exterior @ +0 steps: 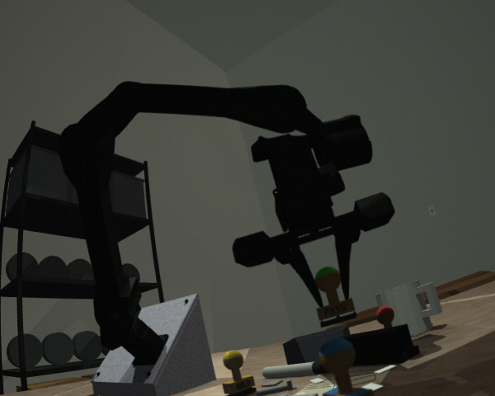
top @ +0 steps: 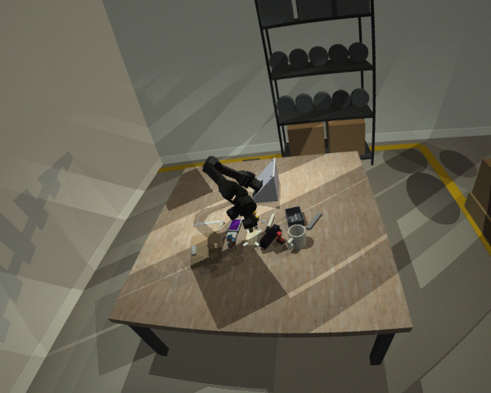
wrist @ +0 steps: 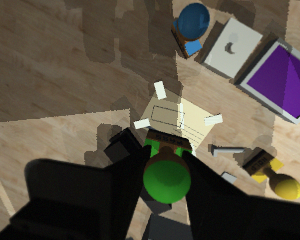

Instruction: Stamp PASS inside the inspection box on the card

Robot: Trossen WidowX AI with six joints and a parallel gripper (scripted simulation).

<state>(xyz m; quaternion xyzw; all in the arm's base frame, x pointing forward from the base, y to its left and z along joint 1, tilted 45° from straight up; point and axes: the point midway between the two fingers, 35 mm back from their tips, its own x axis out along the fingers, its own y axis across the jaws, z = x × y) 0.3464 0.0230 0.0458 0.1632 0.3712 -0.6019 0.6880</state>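
My gripper tip is 9 cm past the white marker, 8 cm to the right of it and 8 cm above it. From my gripper tip the other things lie so: green-knobbed stamp right at my gripper tip; black block 9 cm to the left, 8 cm below; cream card 1 cm behind, 1 cm to the right, 10 cm below.
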